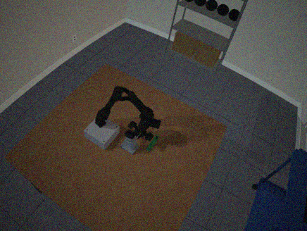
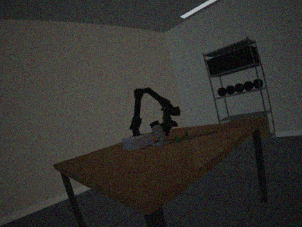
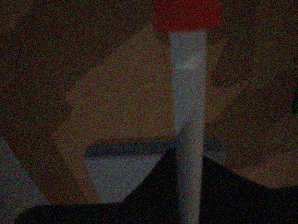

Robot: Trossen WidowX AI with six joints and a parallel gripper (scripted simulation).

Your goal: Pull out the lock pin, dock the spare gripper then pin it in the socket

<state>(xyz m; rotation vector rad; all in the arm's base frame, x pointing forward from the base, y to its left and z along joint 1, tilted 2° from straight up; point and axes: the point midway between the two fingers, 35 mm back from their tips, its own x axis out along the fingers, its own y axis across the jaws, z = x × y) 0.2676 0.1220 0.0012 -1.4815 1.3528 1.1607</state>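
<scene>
Now: gripper tip 7 cm to the left of the socket mount. Round my gripper tip: spare gripper: 7 cm to the right, 8 cm above; green holder: 9 cm ahead, 7 cm to the left, 2 cm below.
</scene>
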